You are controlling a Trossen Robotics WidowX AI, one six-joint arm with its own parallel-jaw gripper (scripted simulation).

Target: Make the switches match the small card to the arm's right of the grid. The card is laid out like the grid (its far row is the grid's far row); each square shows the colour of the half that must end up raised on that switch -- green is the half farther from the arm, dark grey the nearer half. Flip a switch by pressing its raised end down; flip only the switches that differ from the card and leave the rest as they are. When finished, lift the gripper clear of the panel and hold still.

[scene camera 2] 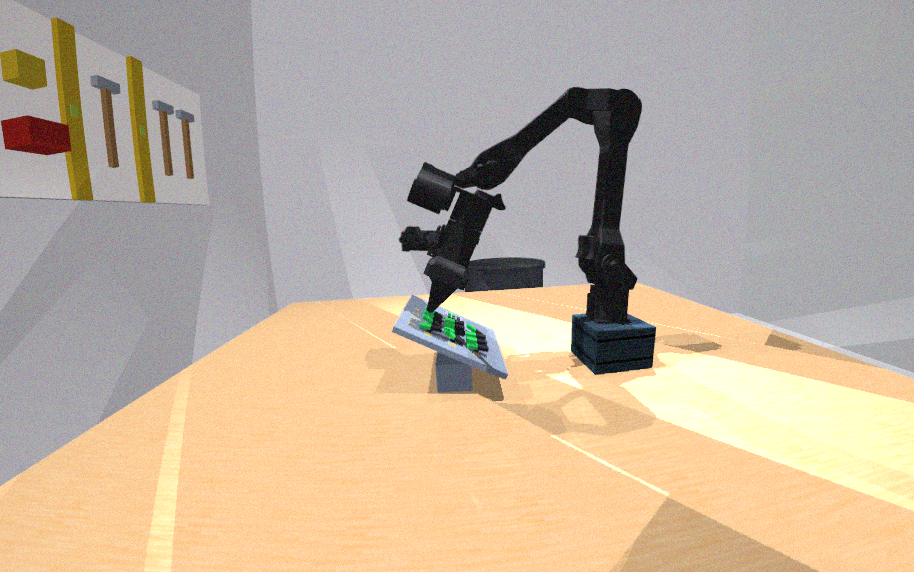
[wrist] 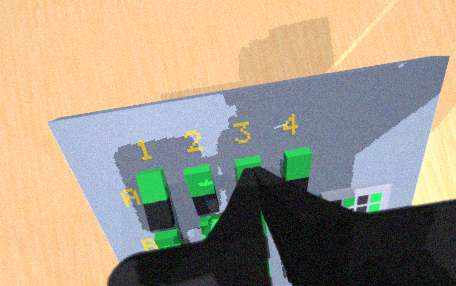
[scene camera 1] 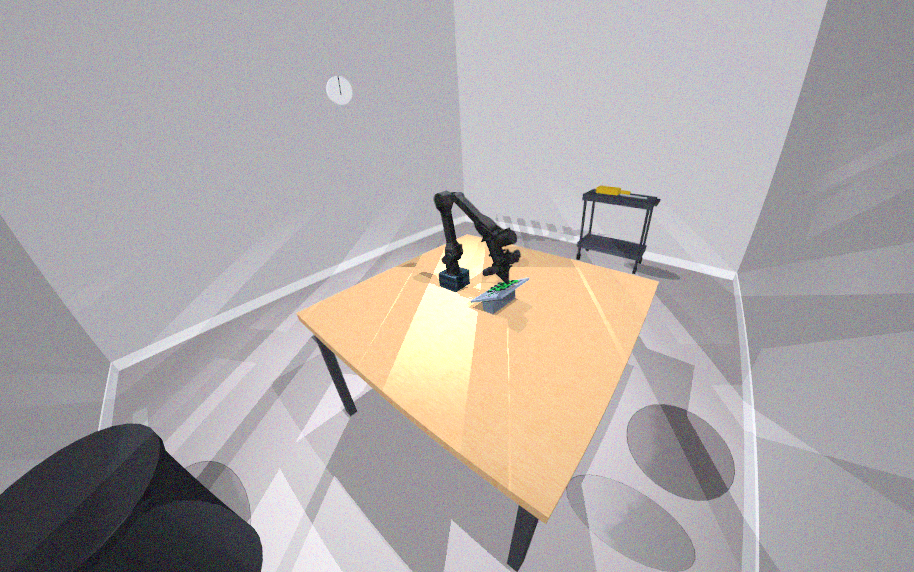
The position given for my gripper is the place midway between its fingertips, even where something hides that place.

My gripper [scene camera 2: 429, 311] is shut, holding nothing.
My gripper also shows in the wrist view [wrist: 252, 175] and in scene camera 1 [scene camera 1: 508, 284].
